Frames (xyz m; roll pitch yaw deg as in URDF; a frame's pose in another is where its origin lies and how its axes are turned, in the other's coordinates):
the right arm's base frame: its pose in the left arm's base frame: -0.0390 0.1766 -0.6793 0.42 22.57 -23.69
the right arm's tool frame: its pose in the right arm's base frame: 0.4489 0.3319 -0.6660 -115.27 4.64 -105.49
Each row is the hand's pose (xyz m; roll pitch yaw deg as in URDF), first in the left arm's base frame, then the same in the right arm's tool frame.
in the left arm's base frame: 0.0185 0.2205 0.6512 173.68 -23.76 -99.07
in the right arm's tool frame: 0.3418 -1.4039 -1.5742 -41.56 -2.10 -37.39
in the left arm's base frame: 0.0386 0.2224 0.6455 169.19 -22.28 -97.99
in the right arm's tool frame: 0.3273 -1.4106 -1.5606 -45.62 -3.88 -37.36
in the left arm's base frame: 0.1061 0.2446 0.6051 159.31 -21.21 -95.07
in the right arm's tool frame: 0.2661 -1.4115 -1.5064 -54.28 -6.29 -39.01
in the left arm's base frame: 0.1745 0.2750 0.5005 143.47 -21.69 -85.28
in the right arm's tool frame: 0.1967 -1.3654 -1.4084 -65.33 -10.61 -47.13
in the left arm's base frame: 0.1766 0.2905 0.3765 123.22 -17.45 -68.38
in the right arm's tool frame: 0.1809 -1.2750 -1.3235 -76.23 -21.00 -60.43
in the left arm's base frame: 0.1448 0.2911 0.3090 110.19 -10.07 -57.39
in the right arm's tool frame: 0.1994 -1.2107 -1.2906 -82.60 -31.06 -69.57
